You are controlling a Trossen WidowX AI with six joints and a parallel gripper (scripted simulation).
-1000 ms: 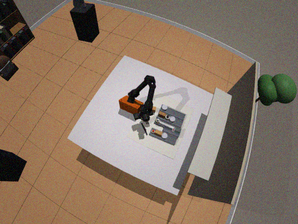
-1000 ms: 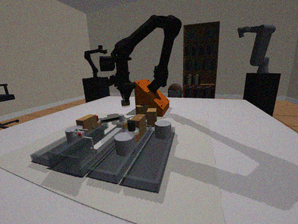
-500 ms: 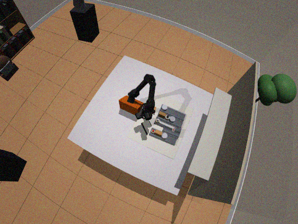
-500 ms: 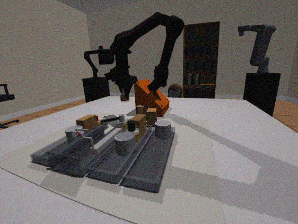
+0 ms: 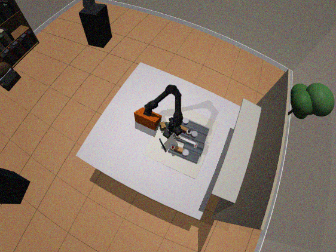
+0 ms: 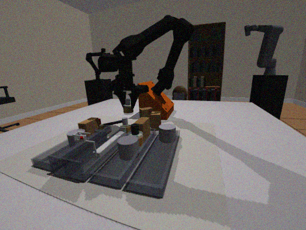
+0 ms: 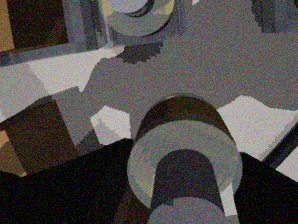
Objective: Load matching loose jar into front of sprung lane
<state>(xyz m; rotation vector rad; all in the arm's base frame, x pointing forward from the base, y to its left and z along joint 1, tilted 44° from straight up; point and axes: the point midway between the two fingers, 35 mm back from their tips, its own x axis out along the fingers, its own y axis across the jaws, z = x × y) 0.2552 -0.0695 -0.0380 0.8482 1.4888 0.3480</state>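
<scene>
Now: the black rod 3 cm behind my gripper tip, 11 cm to the right of it and 9 cm below it. The rest, counted from my gripper tip: white pusher bar: 18 cm ahead, 3 cm to the right, 4 cm below.
</scene>
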